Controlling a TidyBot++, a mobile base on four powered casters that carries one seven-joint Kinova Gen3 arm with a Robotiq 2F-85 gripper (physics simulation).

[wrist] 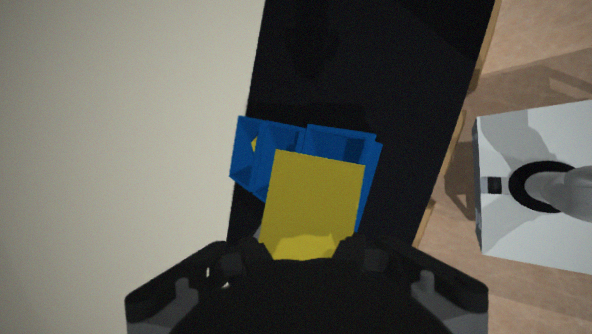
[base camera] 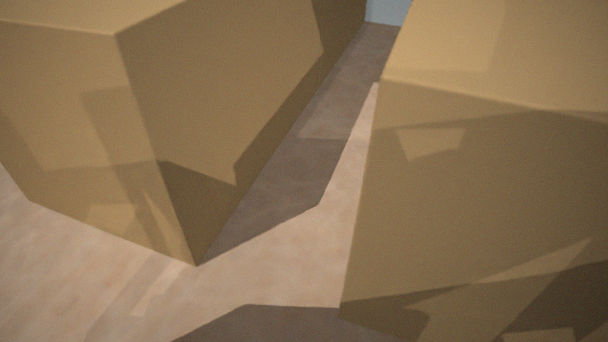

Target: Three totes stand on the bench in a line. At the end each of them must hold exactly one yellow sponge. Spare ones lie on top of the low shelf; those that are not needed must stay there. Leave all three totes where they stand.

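Seen in the pictures: gripper, fingertip midpoint: (wrist: pixel 301 232); arm's base at its link origin: (wrist: pixel 546 186).
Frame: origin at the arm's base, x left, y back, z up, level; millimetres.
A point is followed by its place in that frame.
My gripper (wrist: pixel 301 232) @[x -1, y -328, z 763 mm] is shut on a yellow sponge (wrist: pixel 314 195) @[x -42, y -291, z 789 mm], held above the black bench (wrist: pixel 360 60) @[x -401, y -427, z 365 mm]. Three blue totes stand in a line on the bench. The left tote (wrist: pixel 241 165) @[x -98, y -1019, z 435 mm] shows a small yellow piece (wrist: pixel 254 144) @[x -196, y -935, z 413 mm] inside. The middle tote (wrist: pixel 280 137) @[x -202, y -751, z 411 mm] is partly covered by the held sponge, and no yellow shows in its visible part. The right tote (wrist: pixel 370 170) @[x -60, y -396, z 405 mm] lies largely behind the held sponge, which hides most of its inside. The low shelf with spare sponges does not show in the wrist view.
A pale wall (wrist: pixel 120 125) @[x -253, y -1161, z 883 mm] runs along the bench's left edge in the wrist view. The robot's light grey base (wrist: pixel 525 135) @[x -165, y -34, z -14 mm] stands on the floor at the right, past the bench's wooden edge (wrist: pixel 452 140) @[x -186, y -226, z -127 mm]. Two tan blocks (base camera: pixel 225 90) @[x 90, y -424, z -228 mm] (base camera: pixel 475 200) @[x -98, y -241, z -192 mm] rise in the base view, with a narrow gap between them.
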